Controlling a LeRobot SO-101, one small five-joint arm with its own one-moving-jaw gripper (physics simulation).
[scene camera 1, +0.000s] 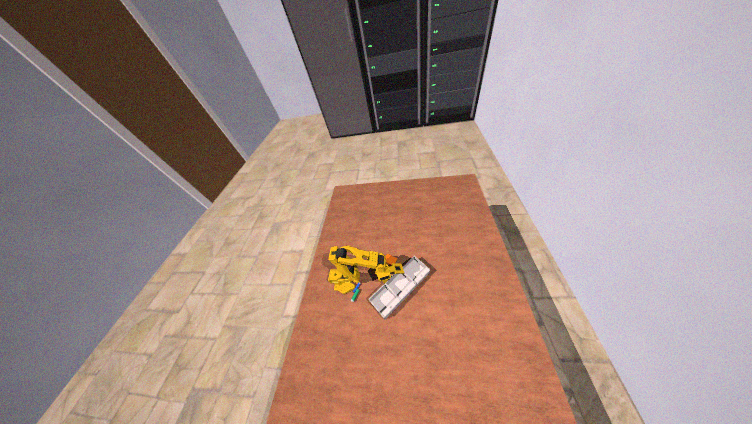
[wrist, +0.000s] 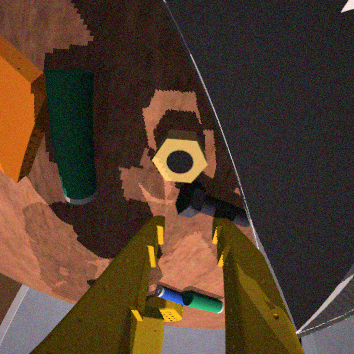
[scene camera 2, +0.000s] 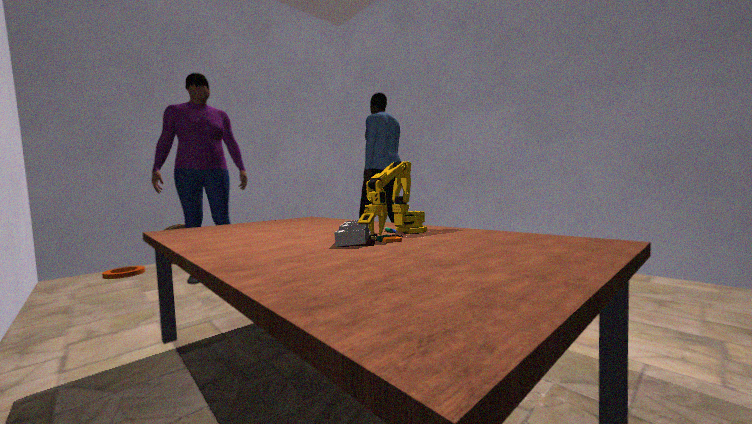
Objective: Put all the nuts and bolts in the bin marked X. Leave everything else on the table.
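Seen in the pictures: end effector, tool point: (scene camera 1: 384, 276) (wrist: 163, 226) (scene camera 2: 379, 233); arm's base, origin of the base link: (scene camera 1: 350, 280) (scene camera 2: 407, 232).
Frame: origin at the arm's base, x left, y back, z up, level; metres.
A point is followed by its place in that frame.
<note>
A brass hex nut (wrist: 163, 160) @[x 0.020, y -0.175, z 0.008 m] shows beyond the jaw tips in the wrist view, beside the dark wall of the grey three-part bin tray (scene camera 1: 408, 291) @[x -0.056, y -0.245, z 0.040 m] (scene camera 2: 351, 235) @[x 0.063, y -0.301, z 0.030 m] (wrist: 285, 130). A black bolt (wrist: 190, 201) @[x 0.007, y -0.165, z 0.013 m] lies below the nut in that view, close to the tray wall, its shank in shadow. My gripper (wrist: 189, 223) @[x 0.012, y -0.146, z 0.012 m] is open, with a gap between its jaws and nothing held. It is beside the tray, pointing down; its tips are hidden in scene camera 1. White label patches show in the tray, but no X is readable.
A dark green cylinder (wrist: 75, 135) @[x 0.049, y -0.176, z 0.012 m] stands near an orange object (wrist: 15, 110) @[x 0.077, y -0.177, z 0.010 m] (scene camera 1: 390, 258) @[x 0.096, y -0.172, z 0.010 m] (scene camera 2: 391, 239) @[x 0.104, y -0.185, z 0.008 m], left of the nut in the wrist view. A blue cylinder (wrist: 171, 295) @[x -0.025, y -0.041, z 0.007 m] (scene camera 1: 357, 287) @[x -0.031, y -0.037, z 0.008 m] and a green one (wrist: 204, 302) @[x -0.058, y -0.040, z 0.010 m] (scene camera 1: 355, 296) @[x -0.068, y -0.034, z 0.012 m] lie near the arm base.
</note>
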